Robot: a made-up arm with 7 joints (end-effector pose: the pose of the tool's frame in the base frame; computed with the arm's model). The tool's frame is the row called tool. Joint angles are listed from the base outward.
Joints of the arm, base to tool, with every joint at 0 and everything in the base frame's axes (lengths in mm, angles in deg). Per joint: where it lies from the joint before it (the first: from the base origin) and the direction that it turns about. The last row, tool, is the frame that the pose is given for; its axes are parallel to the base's.
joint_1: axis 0 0 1 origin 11.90 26.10 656.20
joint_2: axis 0 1 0 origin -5.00 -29.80 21.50
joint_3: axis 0 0 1 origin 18.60 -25.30 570.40
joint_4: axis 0 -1 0 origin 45.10 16.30 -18.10
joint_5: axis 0 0 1 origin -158.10 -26.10 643.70
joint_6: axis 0 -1 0 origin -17.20 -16.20 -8.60
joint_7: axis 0 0 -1 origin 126.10 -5.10 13.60
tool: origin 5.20 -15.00 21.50
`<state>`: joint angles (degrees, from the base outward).
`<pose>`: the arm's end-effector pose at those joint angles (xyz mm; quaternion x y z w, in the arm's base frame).
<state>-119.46 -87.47 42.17 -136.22 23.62 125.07 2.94</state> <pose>421.1 6.9 1306.0 -0.5139 -0.2282 -0.5779 0.5915</pose>
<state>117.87 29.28 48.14 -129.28 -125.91 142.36 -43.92</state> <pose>-619.9 135.2 668.3 0.1150 0.4024 -0.3595 0.8340</pose>
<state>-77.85 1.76 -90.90 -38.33 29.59 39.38 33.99</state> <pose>-457.4 -104.4 1867.0 0.0503 -0.1364 -0.9894 0.0040</pose>
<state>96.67 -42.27 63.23 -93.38 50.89 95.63 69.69</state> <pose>-591.4 -176.8 1484.0 0.1100 0.1768 0.7231 0.6586</pose>
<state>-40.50 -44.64 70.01 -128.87 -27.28 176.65 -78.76</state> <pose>316.1 596.3 1124.1 -0.5724 -0.1827 0.7812 0.1694</pose>
